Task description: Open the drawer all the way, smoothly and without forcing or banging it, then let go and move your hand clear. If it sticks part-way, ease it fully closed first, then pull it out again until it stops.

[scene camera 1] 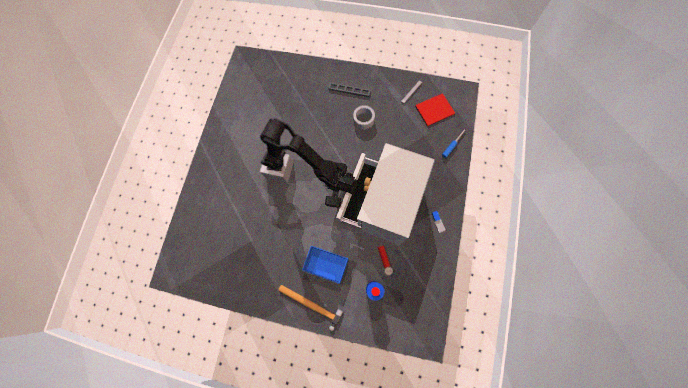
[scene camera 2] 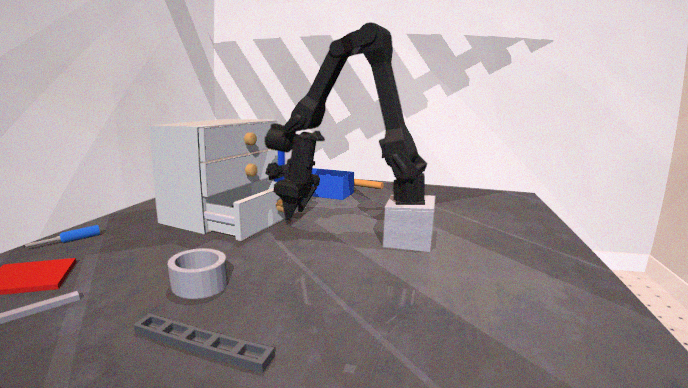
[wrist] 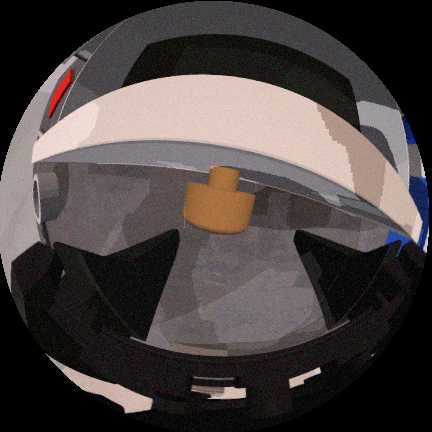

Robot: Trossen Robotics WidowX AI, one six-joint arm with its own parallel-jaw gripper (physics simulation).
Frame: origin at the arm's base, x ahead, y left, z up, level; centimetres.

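Seen in the pictures: gripper, fingertip midpoint: point(scene camera 2: 294, 215) point(wrist: 239, 235); arm's base at its link origin: point(scene camera 1: 275, 163) point(scene camera 2: 410, 200) point(wrist: 192, 392).
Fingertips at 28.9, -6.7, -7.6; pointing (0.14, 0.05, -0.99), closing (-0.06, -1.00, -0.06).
Note:
Pixels of each thing's top centre, then the offset from my fingertips to it, as dx, dy, dz.
- white cabinet at its top centre: point(scene camera 2: 221, 122) point(scene camera 1: 393, 187) +21.4, -3.6, +23.7
- bottom drawer's round wooden knob at its top centre: point(wrist: 215, 208) point(scene camera 2: 282, 199) +2.8, +1.2, +4.5
- blue bin at its top centre: point(scene camera 2: 326, 172) point(scene camera 1: 324, 264) -1.8, -33.2, +5.3
- hammer at its top centre: point(scene camera 1: 307, 305) -7.3, -50.6, +0.4
- red cylinder at its top centre: point(scene camera 1: 385, 260) +22.5, -28.7, +1.1
- blue round object at its top centre: point(scene camera 1: 375, 291) +18.9, -41.0, +16.2
- grey ring at its top centre: point(scene camera 2: 196, 259) point(wrist: 35, 198) point(scene camera 1: 364, 115) +7.0, +36.3, +2.7
- slotted strip at its top centre: point(scene camera 2: 198, 336) point(wrist: 42, 233) point(scene camera 1: 349, 89) -1.7, +51.8, -0.8
- red plate at its top centre: point(scene camera 2: 28, 273) point(scene camera 1: 435, 109) +40.7, +44.9, -1.1
- screwdriver at its top centre: point(scene camera 2: 61, 232) point(scene camera 1: 455, 141) +50.2, +28.2, +0.4
The white cabinet point(scene camera 1: 397, 190) point(scene camera 2: 177, 175) has three drawers. Its bottom drawer point(scene camera 1: 345, 207) point(scene camera 2: 250, 215) point(wrist: 200, 107) stands partly pulled out; the two above are shut. The bottom drawer's round wooden knob point(scene camera 2: 280, 205) point(wrist: 219, 207) sits on its front face. My gripper point(scene camera 2: 296, 216) point(wrist: 239, 235) is open with nothing between its fingers. It points down just in front of the drawer front, and in the wrist view the knob shows just beyond the fingertips, between their lines. In scene camera 1 the arm hides the fingertips and part of the drawer front.
A blue bin point(scene camera 1: 325, 265) point(scene camera 2: 334, 183), a hammer point(scene camera 1: 307, 302), a red cylinder point(scene camera 1: 384, 257) and a blue round object point(scene camera 1: 375, 291) are at one side. A grey ring point(scene camera 1: 364, 116) point(scene camera 2: 197, 280), slotted strip point(scene camera 1: 349, 90) point(scene camera 2: 202, 342), red plate point(scene camera 1: 435, 109) and screwdriver point(scene camera 1: 450, 148) are on the other.

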